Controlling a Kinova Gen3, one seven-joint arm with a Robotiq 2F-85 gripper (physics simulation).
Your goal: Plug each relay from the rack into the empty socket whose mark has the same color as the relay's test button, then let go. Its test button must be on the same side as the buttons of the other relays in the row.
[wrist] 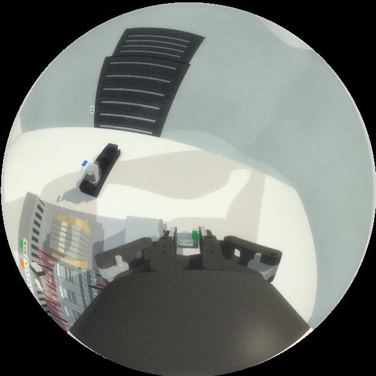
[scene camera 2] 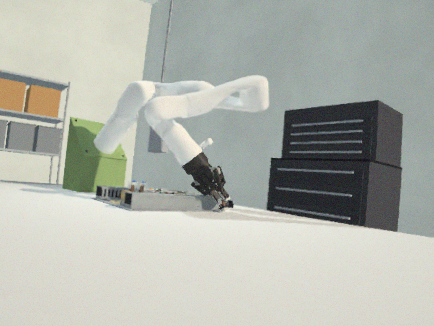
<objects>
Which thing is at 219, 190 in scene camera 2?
The gripper.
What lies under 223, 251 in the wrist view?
The gripper.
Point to a black rack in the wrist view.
109, 155
</objects>
